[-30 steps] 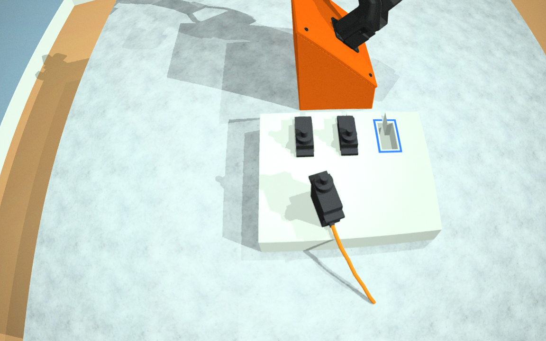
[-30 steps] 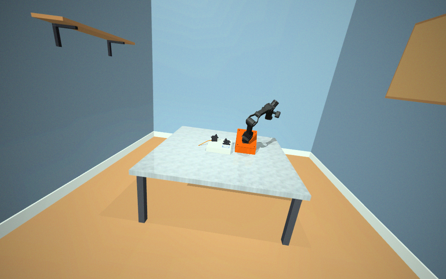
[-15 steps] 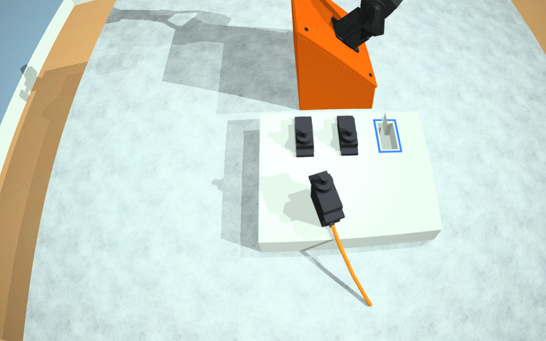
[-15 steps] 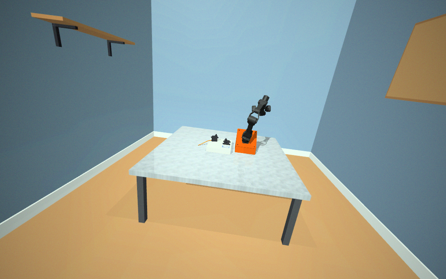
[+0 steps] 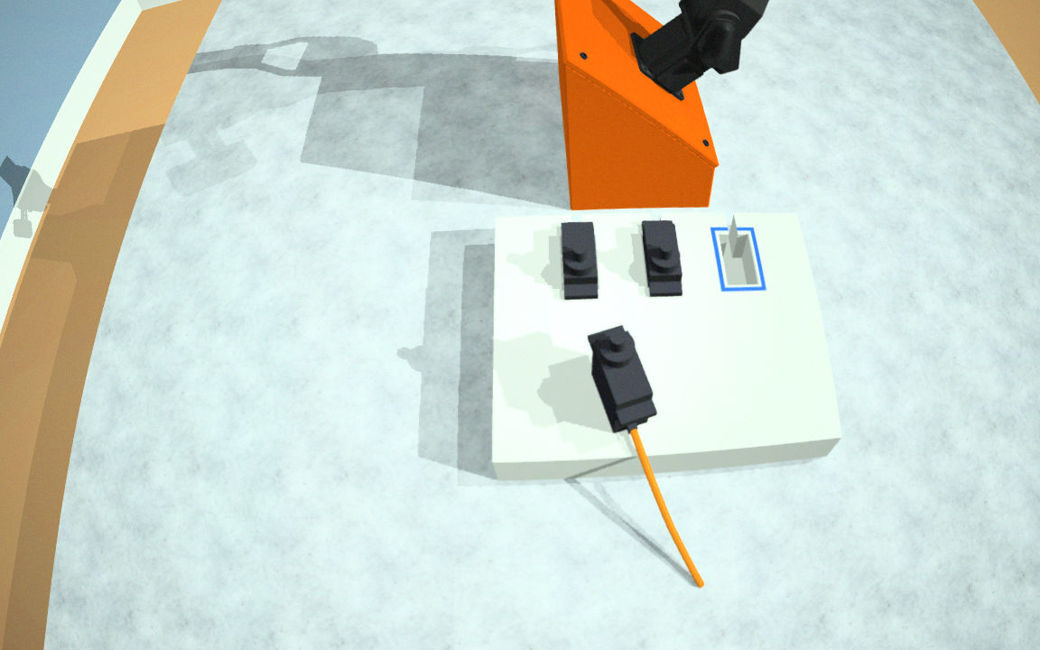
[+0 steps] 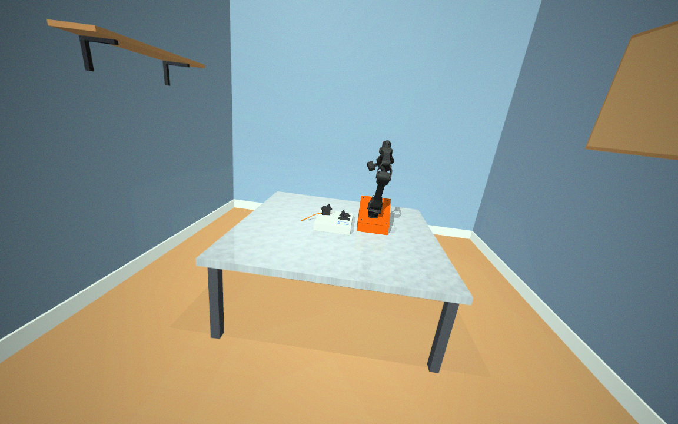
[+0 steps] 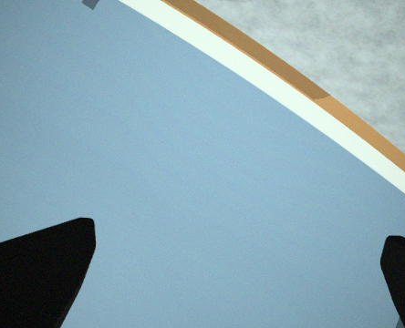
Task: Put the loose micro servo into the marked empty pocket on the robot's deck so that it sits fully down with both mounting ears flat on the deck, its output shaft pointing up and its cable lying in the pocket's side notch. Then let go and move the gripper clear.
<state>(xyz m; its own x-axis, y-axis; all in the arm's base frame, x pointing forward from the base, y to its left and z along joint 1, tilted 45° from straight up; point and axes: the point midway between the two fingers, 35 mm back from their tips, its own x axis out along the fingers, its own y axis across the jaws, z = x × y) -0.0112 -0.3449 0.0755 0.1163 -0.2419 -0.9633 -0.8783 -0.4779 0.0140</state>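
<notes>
Right now my gripper tip is 30 cm short of the white deck, 19 cm to the right of it and 38 cm above it.
</notes>
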